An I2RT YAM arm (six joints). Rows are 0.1 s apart.
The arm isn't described. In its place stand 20 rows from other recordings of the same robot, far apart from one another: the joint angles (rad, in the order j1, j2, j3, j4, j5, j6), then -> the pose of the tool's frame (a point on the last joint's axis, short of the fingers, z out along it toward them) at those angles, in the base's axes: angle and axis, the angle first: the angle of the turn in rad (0 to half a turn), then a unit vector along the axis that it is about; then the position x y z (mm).
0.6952 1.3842 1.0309 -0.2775 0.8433 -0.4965 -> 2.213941, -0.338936, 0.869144, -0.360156, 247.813, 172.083, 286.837
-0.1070 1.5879 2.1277 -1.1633 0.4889 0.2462 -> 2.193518, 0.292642, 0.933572, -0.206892, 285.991, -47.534, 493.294
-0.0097 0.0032 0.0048 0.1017 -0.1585 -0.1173 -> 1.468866, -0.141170, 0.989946, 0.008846, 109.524, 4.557, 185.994
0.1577 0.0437 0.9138 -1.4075 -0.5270 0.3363 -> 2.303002, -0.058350, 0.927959, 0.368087, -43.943, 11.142, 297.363
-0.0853 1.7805 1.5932 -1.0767 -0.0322 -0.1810 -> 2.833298, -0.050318, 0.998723, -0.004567, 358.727, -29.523, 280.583
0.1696 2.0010 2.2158 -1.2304 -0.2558 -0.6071 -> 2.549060, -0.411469, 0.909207, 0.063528, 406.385, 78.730, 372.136
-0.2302 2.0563 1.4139 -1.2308 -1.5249 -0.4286 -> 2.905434, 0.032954, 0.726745, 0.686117, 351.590, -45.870, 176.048
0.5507 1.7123 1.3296 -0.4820 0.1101 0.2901 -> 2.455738, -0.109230, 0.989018, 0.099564, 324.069, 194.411, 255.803
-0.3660 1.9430 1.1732 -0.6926 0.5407 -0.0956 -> 3.121224, -0.144045, -0.951581, 0.271561, 315.590, -140.580, 128.082
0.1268 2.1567 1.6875 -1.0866 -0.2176 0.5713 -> 3.081321, -0.218420, -0.970229, -0.104631, 408.974, 59.886, 167.455
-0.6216 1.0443 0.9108 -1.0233 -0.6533 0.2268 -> 2.631146, 0.332164, 0.901083, 0.278778, 158.349, -86.813, 274.975
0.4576 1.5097 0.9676 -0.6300 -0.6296 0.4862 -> 3.082071, -0.048003, 0.933222, 0.356079, 246.066, 144.545, 207.289
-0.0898 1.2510 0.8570 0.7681 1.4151 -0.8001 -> 2.298425, 0.388720, 0.644537, -0.658383, 256.083, -58.369, 354.527
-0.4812 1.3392 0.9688 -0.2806 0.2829 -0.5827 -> 2.501465, 0.018426, 0.936753, -0.349506, 257.402, -145.609, 272.139
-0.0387 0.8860 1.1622 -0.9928 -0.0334 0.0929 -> 2.288762, 0.058142, 0.997887, 0.029014, 154.925, -4.809, 370.545
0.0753 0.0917 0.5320 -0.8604 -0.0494 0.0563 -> 1.997339, -0.025460, 0.997419, 0.067134, 52.915, 5.755, 251.692
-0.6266 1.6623 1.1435 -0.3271 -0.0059 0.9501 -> 2.427538, 0.706956, 0.704369, 0.063849, 291.170, -210.524, 224.979
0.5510 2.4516 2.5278 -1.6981 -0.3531 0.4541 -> 2.927965, 0.043428, -0.988832, -0.142566, 383.639, 250.189, 252.759
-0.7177 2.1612 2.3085 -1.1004 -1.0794 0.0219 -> 2.292209, 0.164345, 0.898277, 0.407540, 361.968, -274.334, 354.099
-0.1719 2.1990 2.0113 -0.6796 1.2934 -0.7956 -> 3.102245, 0.032288, -0.776923, 0.628767, 468.270, -116.049, 276.463
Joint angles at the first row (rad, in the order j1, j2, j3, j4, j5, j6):
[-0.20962, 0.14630, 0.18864, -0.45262, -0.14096, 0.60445]
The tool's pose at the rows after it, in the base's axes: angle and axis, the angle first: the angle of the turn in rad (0 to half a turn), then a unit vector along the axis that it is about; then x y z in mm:
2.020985, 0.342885, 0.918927, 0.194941, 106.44, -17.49, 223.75
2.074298, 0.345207, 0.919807, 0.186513, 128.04, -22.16, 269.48
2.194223, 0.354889, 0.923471, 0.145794, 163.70, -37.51, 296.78
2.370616, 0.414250, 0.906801, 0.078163, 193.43, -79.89, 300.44
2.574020, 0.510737, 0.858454, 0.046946, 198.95, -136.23, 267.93
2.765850, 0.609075, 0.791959, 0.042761, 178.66, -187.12, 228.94
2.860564, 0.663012, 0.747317, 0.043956, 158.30, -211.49, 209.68
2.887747, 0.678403, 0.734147, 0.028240, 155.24, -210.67, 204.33
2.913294, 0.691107, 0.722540, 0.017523, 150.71, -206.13, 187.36
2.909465, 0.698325, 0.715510, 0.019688, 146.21, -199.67, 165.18
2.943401, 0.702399, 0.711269, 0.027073, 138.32, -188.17, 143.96
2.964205, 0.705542, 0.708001, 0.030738, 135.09, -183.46, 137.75
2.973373, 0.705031, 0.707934, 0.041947, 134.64, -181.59, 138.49
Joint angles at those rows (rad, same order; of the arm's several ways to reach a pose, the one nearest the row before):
[-0.20962, 0.28748, 0.35917, -0.46633, -0.14210, 0.59949]
[-0.20997, 0.51479, 0.57050, -0.50604, -0.14131, 0.59683]
[-0.25423, 0.77686, 0.77231, -0.58426, -0.13712, 0.55296]
[-0.41255, 1.02636, 0.94128, -0.70744, -0.12302, 0.49497]
[-0.61971, 1.22548, 0.97944, -0.76315, -0.13104, 0.49153]
[-0.82838, 1.38646, 0.97981, -0.80588, -0.14477, 0.50908]
[-0.94780, 1.46278, 0.97982, -0.83104, -0.14554, 0.52241]
[-0.95006, 1.46546, 0.96304, -0.83027, -0.10548, 0.55448]
[-0.95008, 1.46849, 0.89779, -0.78182, -0.07611, 0.58460]
[-0.95007, 1.47076, 0.80473, -0.68267, -0.07877, 0.60521]
[-0.95007, 1.47193, 0.71471, -0.62697, -0.08641, 0.61627]
[-0.95005, 1.47193, 0.68801, -0.62162, -0.08945, 0.62468]
[-0.95009, 1.46811, 0.68875, -0.63878, -0.11006, 0.62502]

